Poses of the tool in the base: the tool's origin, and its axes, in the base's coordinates. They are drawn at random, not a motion.
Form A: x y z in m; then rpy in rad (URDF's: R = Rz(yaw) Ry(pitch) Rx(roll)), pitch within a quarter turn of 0, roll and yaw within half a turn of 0.
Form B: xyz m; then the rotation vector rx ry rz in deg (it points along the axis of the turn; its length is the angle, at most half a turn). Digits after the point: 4 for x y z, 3 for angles.
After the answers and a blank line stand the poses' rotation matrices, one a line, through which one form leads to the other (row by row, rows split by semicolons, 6 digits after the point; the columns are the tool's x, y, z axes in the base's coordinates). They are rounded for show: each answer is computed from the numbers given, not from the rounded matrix.
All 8 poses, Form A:
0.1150 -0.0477 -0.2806 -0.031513 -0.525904 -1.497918
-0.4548 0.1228 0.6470 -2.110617 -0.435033 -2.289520
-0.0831 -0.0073 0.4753 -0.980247 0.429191 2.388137
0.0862 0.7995 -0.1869 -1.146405 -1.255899 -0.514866
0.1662 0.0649 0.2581 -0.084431 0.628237 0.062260
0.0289 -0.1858 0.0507 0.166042 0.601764 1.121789
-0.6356 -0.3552 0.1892 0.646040 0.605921 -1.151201
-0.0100 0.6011 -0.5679 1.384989 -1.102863 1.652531
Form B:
0.1150 -0.0477 -0.2806 -23.967 -22.934 -84.144
-0.4548 0.1228 0.6470 -79.230 129.050 -91.248
-0.0831 -0.0073 0.4753 -54.385 -56.703 132.592
0.0862 0.7995 -0.1869 -73.781 -49.036 -64.544
0.1662 0.0649 0.2581 -5.796 35.821 4.967
0.0289 -0.1858 0.0507 -10.989 35.664 59.252
-0.6356 -0.3552 0.1892 51.938 9.214 -72.803
-0.0100 0.6011 -0.5679 106.616 20.311 113.626

0.062975 0.998002 -0.005110; -0.862575 0.057003 0.502708; 0.501995 -0.027250 0.864441
-0.597096 -0.624875 0.502998; -0.682542 0.066328 -0.727830; 0.421440 -0.777902 -0.466108
-0.663181 -0.128857 -0.737284; 0.622111 -0.642589 -0.447278; -0.416135 -0.755299 0.506316
0.269566 0.956909 0.107974; -0.152511 -0.068286 0.985940; 0.950828 -0.282244 0.127532
0.807497 -0.111465 0.579244; 0.050340 0.991423 0.120605; -0.587719 -0.068229 0.806183
0.357822 -0.847875 0.391244; 0.742629 0.512392 0.431228; -0.566097 0.136247 0.813001
0.334866 0.868891 -0.364546; -0.750675 0.012166 -0.660560; -0.569519 0.494855 0.656328
-0.036825 -0.112510 0.992968; 0.449537 -0.889295 -0.084092; 0.892502 0.443279 0.083326

